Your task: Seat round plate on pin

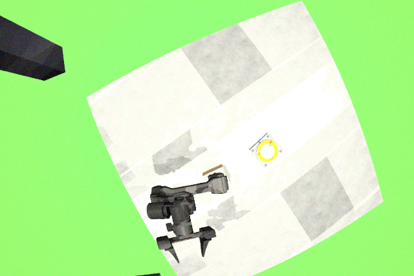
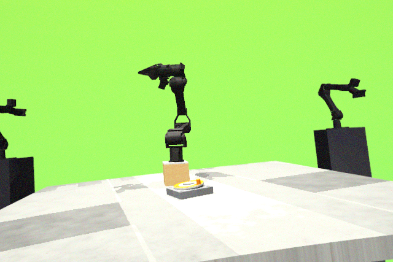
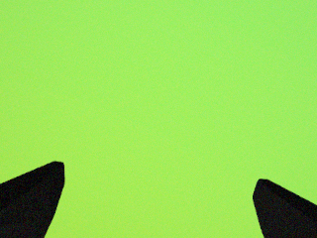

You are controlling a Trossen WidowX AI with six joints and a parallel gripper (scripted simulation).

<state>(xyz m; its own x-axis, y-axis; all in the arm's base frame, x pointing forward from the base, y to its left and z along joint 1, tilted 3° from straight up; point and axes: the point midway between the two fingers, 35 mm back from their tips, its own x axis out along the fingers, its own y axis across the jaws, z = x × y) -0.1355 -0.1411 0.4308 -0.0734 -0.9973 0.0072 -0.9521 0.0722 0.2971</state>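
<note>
Now: the base 410 mm ahead of my gripper tip, 210 mm to the left of it and 510 mm below it.
</note>
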